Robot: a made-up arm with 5 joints. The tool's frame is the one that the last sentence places. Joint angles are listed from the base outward.
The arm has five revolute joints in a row. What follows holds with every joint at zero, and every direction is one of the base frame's. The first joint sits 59.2 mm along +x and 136.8 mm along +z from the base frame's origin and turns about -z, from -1.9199 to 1.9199 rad. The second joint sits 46.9 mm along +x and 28.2 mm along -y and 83.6 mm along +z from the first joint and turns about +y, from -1.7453 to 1.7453 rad. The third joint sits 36.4 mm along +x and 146.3 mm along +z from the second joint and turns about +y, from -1.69 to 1.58 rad. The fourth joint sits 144.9 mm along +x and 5.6 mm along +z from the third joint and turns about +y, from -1.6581 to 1.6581 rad. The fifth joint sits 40.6 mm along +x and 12 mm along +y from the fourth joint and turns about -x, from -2.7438 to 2.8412 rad. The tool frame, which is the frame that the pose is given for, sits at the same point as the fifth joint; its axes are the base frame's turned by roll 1.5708, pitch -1.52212 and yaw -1.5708 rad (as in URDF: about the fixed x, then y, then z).
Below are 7 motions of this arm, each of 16 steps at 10 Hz.
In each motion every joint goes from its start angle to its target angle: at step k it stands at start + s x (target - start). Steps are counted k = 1, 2, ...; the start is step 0. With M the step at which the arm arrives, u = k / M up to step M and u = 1 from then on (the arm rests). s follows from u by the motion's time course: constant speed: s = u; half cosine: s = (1 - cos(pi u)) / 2; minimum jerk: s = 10 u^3 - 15 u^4 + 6 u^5.
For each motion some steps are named. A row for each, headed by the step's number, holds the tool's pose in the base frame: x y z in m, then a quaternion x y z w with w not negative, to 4 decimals.
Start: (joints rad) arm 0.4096 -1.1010 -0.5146 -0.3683 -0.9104
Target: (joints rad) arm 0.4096 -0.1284 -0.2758 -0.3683 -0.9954
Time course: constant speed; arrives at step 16
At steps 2, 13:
2: 0.0024 0.0070 0.5161 -0.2740 0.9528 -0.0830 0.1007
13: 0.2109 -0.0835 0.4950 0.2920 -0.9140 -0.1855 0.2120

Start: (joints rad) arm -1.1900 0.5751 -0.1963 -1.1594 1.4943
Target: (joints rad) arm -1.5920 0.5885 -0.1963 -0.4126 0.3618
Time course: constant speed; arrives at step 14
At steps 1, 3, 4, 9, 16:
1: 0.1862 0.2987 0.3017 -0.0665 -0.9097 0.3940 0.1129
3: 0.1697 0.3082 0.2978 0.0325 -0.8880 0.4338 0.1492
4: 0.1611 0.3125 0.2957 0.0799 -0.8721 0.4522 0.1688
9: 0.1159 0.3286 0.2845 0.2867 -0.7494 0.5272 0.2797
16: 0.0683 0.3353 0.2725 0.4262 -0.5732 0.5703 0.4056

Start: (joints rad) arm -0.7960 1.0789 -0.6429 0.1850 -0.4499
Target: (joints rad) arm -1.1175 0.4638 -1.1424 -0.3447 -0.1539
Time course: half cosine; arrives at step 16
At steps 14, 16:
14: 0.2012 0.2465 0.4565 0.5845 -0.7538 0.1295 0.2710
16: 0.1943 0.2404 0.4649 0.5903 -0.7606 0.1194 0.2425

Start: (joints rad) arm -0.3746 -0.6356 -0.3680 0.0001 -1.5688
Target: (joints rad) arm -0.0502 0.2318 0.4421 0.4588 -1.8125
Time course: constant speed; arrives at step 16
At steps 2, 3, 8, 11, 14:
2: 0.1896 0.0281 0.4997 0.7648 -0.5009 -0.2474 0.3208
3: 0.2110 0.0322 0.4867 0.7393 -0.4868 -0.2906 0.3633
8: 0.2931 0.0339 0.3977 0.5664 -0.3833 -0.5044 0.5271
11: 0.3166 0.0229 0.3337 0.4326 -0.2976 -0.6203 0.5826
14: 0.3190 0.0074 0.2703 0.2830 -0.1978 -0.7173 0.6052

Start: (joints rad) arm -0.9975 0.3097 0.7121 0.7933 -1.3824
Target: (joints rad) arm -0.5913 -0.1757 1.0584 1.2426 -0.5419
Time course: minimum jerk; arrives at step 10
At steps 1, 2, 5, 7, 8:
1: 0.1798 0.1557 0.1890 -0.1152 0.0436 -0.2117 0.9696
2: 0.1813 0.1508 0.1916 -0.1208 0.0500 -0.2011 0.9708
5: 0.1869 0.1069 0.2117 -0.1557 0.1229 -0.1059 0.9744
7: 0.1825 0.0748 0.2234 -0.1592 0.1919 -0.0339 0.9678
8: 0.1797 0.0653 0.2264 -0.1555 0.2146 -0.0118 0.9642

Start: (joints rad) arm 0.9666 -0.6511 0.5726 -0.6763 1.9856
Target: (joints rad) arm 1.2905 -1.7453 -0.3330 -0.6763 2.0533
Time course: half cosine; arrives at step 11
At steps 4, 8, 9, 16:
4: 0.0776 -0.0662 0.4662 -0.9914 -0.0614 0.0500 0.1041
8: -0.0082 0.1438 0.4281 0.9125 -0.0392 0.1507 0.3782
9: -0.0139 0.1777 0.3992 0.8699 -0.0533 0.1761 0.4577
16: -0.0162 0.2035 0.3701 0.8274 -0.0636 0.1950 0.5227

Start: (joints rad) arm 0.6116 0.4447 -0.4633 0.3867 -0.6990
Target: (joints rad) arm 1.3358 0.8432 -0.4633 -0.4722 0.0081
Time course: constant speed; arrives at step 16
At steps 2, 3, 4, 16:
2: 0.3022 -0.2268 0.3206 -0.0126 -0.5891 -0.5085 0.6279
3: 0.2940 -0.2397 0.3155 -0.0397 -0.5995 -0.5034 0.6210
4: 0.2849 -0.2521 0.3104 -0.0677 -0.6085 -0.4983 0.6139
16: 0.1267 -0.3514 0.2457 -0.4458 -0.5894 -0.4279 0.5204

